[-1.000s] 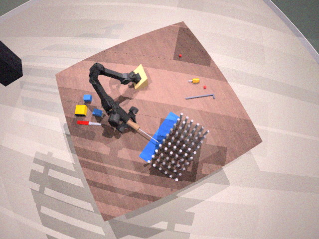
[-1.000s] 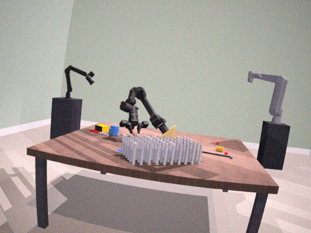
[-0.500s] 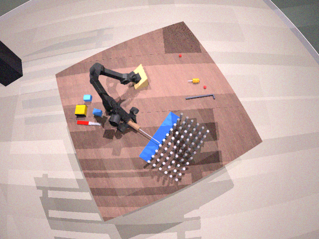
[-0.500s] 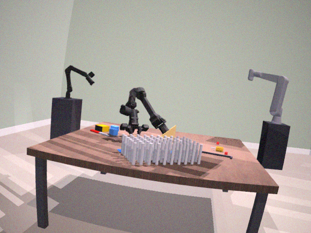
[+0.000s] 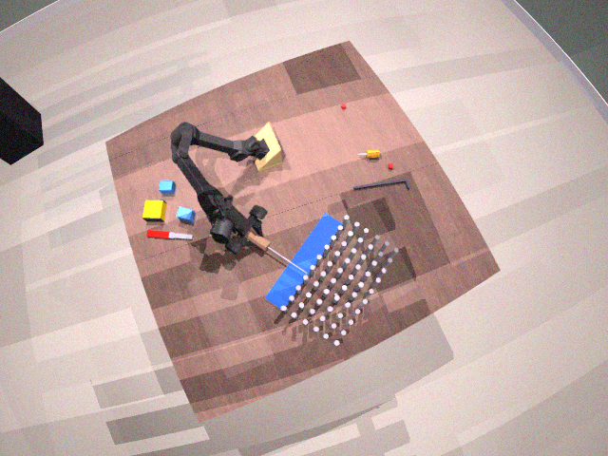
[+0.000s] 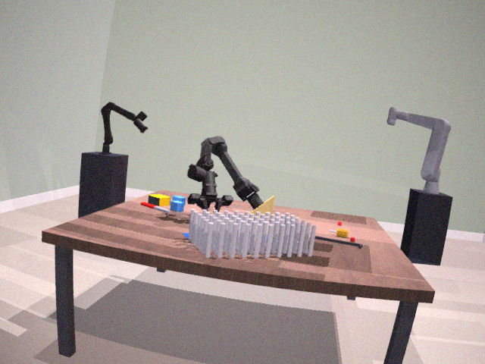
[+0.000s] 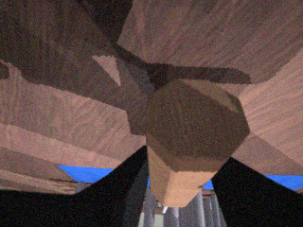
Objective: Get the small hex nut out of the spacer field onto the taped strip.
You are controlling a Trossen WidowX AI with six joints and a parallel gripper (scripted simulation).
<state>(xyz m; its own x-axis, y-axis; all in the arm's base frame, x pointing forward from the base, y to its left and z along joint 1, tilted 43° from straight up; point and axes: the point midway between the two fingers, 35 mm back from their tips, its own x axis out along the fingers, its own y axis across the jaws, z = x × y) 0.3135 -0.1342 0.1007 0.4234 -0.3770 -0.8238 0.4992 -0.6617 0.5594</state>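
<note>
The blue taped strip is 130 mm ahead of my gripper tip, 120 mm to the left of it and 30 mm below it. From my gripper tip the other things lie so: yellow block: 310 mm behind, 340 mm to the right, 10 mm below; orange screwdriver: 140 mm behind, 550 mm to the left, 20 mm below.
</note>
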